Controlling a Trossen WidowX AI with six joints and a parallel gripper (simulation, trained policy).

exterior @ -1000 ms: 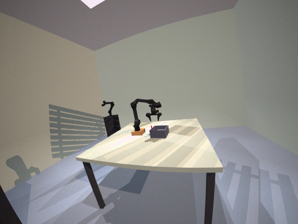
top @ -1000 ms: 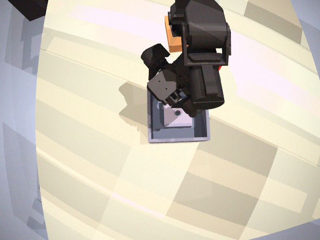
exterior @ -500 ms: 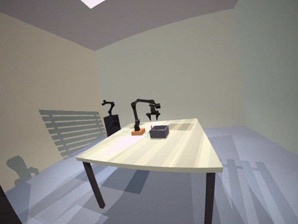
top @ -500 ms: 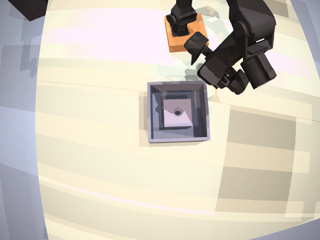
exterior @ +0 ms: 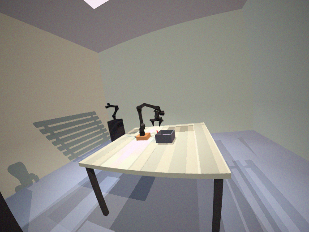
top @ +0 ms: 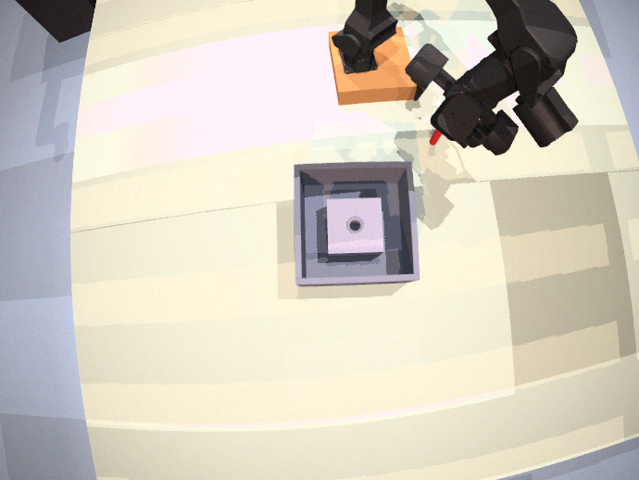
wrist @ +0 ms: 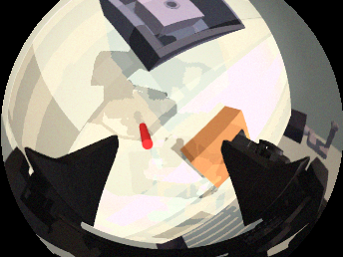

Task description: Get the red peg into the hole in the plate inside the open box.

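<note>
My gripper tip is now 100 mm above the red peg, 30 mm to the right of it and 10 mm past it. From my gripper tip the other things lie so: plate 160 mm to the right, 130 mm ahead, 90 mm below; then grey box 160 mm to the right, 130 mm ahead, 110 mm below.
</note>
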